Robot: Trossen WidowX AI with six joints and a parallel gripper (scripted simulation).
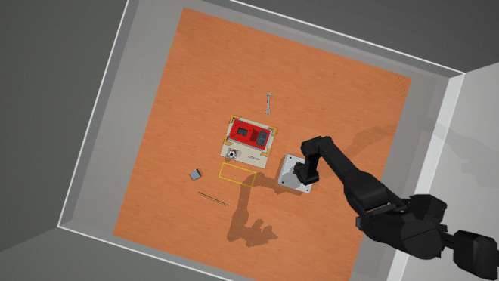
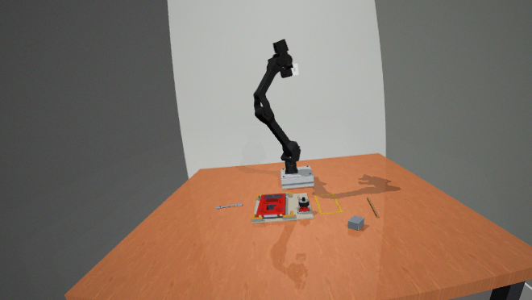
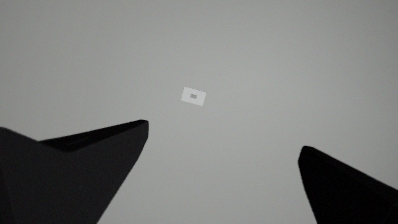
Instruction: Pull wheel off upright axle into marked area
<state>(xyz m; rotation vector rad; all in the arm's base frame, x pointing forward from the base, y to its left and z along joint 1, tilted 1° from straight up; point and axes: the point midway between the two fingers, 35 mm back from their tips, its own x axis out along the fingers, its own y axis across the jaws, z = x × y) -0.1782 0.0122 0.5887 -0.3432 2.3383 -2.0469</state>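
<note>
Right now my gripper tip is 560 mm short of the axle, 50 mm to the right of it and 620 mm above it. From my gripper tip the other things lie so: wheel: 560 mm ahead, 60 mm to the left, 620 mm below; then thin dark rod: 580 mm ahead, 320 mm to the left, 650 mm below.
</note>
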